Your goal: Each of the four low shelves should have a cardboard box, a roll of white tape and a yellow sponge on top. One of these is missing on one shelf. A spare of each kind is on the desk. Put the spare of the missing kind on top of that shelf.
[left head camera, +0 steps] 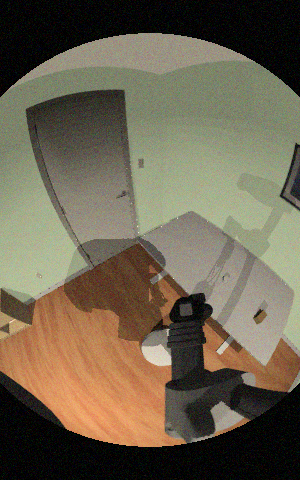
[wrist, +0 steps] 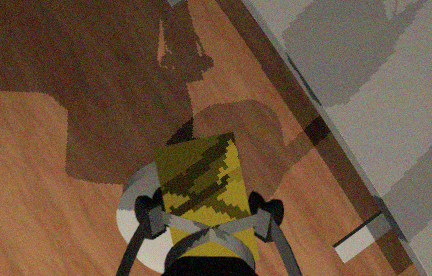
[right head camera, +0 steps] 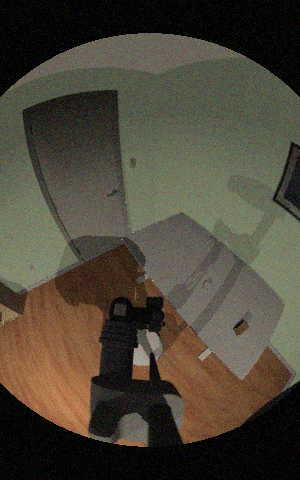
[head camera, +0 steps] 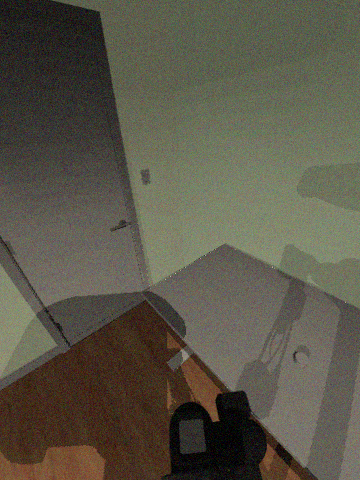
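My gripper (wrist: 209, 204) is shut on a yellow sponge (wrist: 200, 172), with one fingertip at each side of it in the wrist view. The sponge is held above the floor beside the desk's long edge. In the head views the wrist hides the fingers and sponge. The grey desk (head camera: 215, 290) (left head camera: 187, 237) (right head camera: 172, 240) (wrist: 370, 130) is at the right. A white tape roll (head camera: 302, 355) (left head camera: 226, 276) (right head camera: 207, 284) lies on it. A small cardboard box (left head camera: 260, 316) (right head camera: 241, 327) sits farther along the desk in both side head views.
A pale round object (left head camera: 155, 348) (right head camera: 154, 348) (wrist: 131, 225) is low down beneath the arm. A light wooden piece of furniture (left head camera: 14, 320) (right head camera: 12, 307) shows partly at the far left. A grey door (head camera: 60, 175) (left head camera: 85, 170) (right head camera: 75, 170) is in the wall behind.
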